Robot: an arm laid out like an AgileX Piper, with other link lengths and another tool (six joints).
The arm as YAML. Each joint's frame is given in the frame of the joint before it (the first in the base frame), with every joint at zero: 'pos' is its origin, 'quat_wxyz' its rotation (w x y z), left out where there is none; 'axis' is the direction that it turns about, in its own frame. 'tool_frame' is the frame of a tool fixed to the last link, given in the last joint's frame.
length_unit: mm
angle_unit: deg
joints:
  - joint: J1
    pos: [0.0, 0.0, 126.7]
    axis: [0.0, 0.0, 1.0]
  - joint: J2
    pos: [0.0, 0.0, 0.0]
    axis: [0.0, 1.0, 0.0]
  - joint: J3
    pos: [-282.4, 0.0, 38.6]
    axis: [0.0, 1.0, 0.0]
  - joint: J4
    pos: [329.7, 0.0, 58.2]
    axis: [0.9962, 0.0, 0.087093]
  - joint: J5
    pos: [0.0, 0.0, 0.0]
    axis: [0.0, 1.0, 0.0]
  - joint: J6
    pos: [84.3, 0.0, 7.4]
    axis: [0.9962, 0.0, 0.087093]
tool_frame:
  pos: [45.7, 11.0, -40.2]
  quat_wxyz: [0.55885, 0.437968, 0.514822, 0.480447]
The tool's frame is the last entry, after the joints.
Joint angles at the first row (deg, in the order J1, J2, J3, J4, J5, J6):
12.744, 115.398, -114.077, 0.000, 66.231, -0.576
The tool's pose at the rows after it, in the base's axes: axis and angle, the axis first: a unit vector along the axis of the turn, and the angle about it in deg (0 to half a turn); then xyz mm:
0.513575 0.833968 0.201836 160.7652 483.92 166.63 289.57
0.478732 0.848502 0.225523 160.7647 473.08 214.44 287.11
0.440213 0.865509 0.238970 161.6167 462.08 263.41 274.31
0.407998 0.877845 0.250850 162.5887 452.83 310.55 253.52
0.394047 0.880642 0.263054 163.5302 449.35 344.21 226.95
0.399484 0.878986 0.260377 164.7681 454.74 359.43 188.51
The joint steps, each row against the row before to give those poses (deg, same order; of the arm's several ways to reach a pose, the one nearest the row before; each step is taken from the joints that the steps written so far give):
5.025, 0.000, -0.926, 0.000, -1.795, 0.576
5.322, 0.505, -0.116, 0.000, -2.560, 0.941
5.302, 2.344, -1.198, 0.000, -1.953, 0.358
4.743, 3.634, -1.880, 0.000, -2.422, 0.683
2.880, 3.649, -1.027, 0.374, -3.407, 1.114
0.726, 4.162, -0.146, 0.410, -3.158, 1.210

